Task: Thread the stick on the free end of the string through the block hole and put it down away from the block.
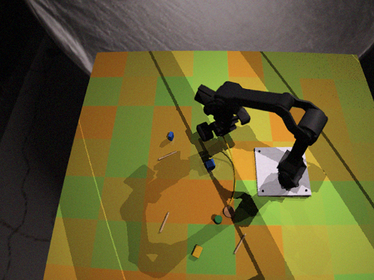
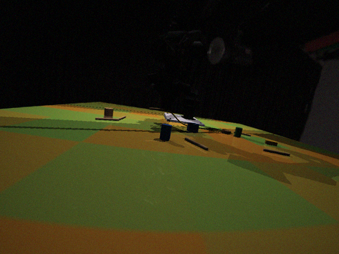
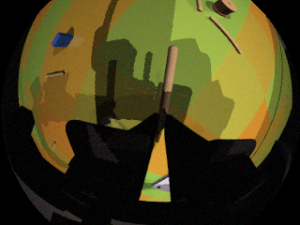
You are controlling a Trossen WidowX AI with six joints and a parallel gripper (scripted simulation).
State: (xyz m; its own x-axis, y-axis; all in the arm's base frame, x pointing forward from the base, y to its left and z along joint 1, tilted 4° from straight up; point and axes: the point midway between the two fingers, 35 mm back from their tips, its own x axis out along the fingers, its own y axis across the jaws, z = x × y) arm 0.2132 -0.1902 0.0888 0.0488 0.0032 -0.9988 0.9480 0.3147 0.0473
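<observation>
My gripper tip is now 2 cm short of the round wooden button, 28 cm to the right of it and 5 cm above it. Round my gripper tip: brown cylinder (2 cm behind, 20 cm to the right, 4 cm below); then loose stick (20 cm ahead, 3 cm to the left, 5 cm below); then thin wooden stick (1 cm to the right).
</observation>
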